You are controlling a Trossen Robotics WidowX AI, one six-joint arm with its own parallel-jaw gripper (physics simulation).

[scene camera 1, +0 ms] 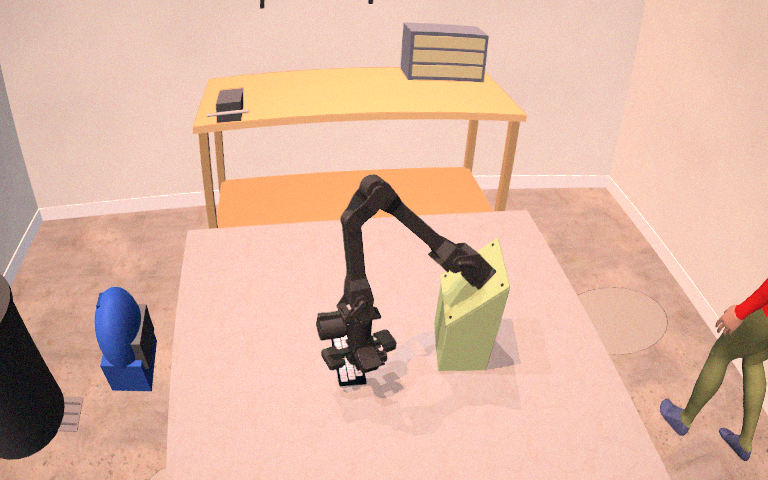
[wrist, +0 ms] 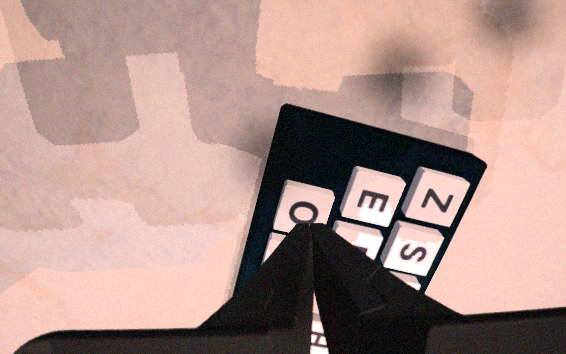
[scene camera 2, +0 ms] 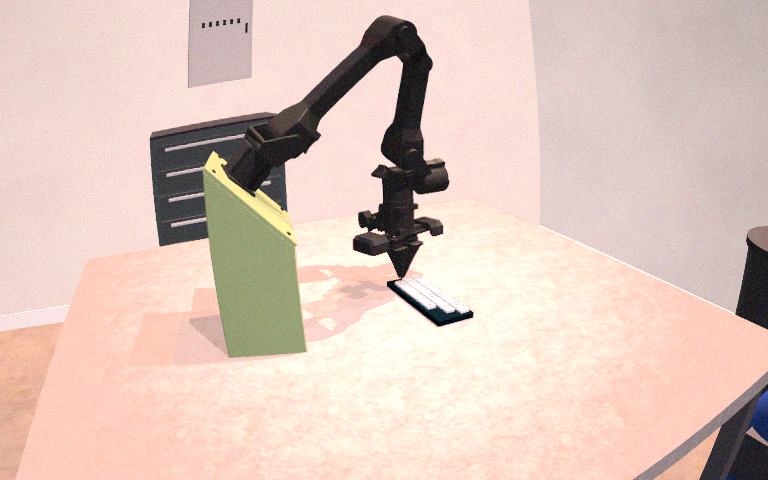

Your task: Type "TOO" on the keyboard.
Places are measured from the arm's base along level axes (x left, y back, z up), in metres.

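Where they show: gripper, fingertip midpoint: point(scene camera 1: 358, 369) point(wrist: 309, 236) point(scene camera 2: 401, 277); arm's base, link origin: point(scene camera 1: 482, 275) point(scene camera 2: 236, 180).
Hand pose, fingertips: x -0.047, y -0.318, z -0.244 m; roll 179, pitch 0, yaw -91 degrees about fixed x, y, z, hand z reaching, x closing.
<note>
Things, the pixels of their centre, and the offset from my fingertips. Level surfaces: height alone.
- black keyboard, body centre: point(scene camera 2: 428, 297) point(scene camera 1: 347, 353) dy +0.007, dx -0.078, dz -0.018 m
- O key, body centre: point(wrist: 303, 210) dy +0.001, dx +0.003, dz -0.013 m
- E key, body centre: point(wrist: 371, 197) dy -0.022, dx +0.006, dz -0.013 m
- Z key, body centre: point(wrist: 434, 197) dy -0.043, dx +0.004, dz -0.013 m
- S key, body centre: point(wrist: 411, 248) dy -0.036, dx -0.016, dz -0.013 m
- table, surface height: dz -0.027 m
A black keyboard point(scene camera 1: 352, 382) point(scene camera 2: 445, 319) point(wrist: 330, 135) with white keys lies on the table. In the wrist view the O key point(wrist: 304, 207), E key point(wrist: 373, 197), Z key point(wrist: 436, 198) and S key point(wrist: 414, 254) are readable. My gripper point(scene camera 2: 401, 276) point(wrist: 309, 236) is shut and empty, pointing straight down, its tips over the keyboard's end. In the wrist view the tips overlap the lower edge of the O key; whether they touch it cannot be told. The fingers cover several other keys. No T is readable. In scene camera 1 the arm hides the fingertips and part of the keyboard.
A green pedestal point(scene camera 1: 467, 339) point(scene camera 2: 257, 294) bears the arm's base and stands on the table point(scene camera 1: 237, 407) point(scene camera 2: 339, 430), apart from the keyboard. A wooden workbench point(scene camera 1: 317, 93) stands behind. A person's legs point(scene camera 1: 705, 362) show on the floor at the right in scene camera 1.
</note>
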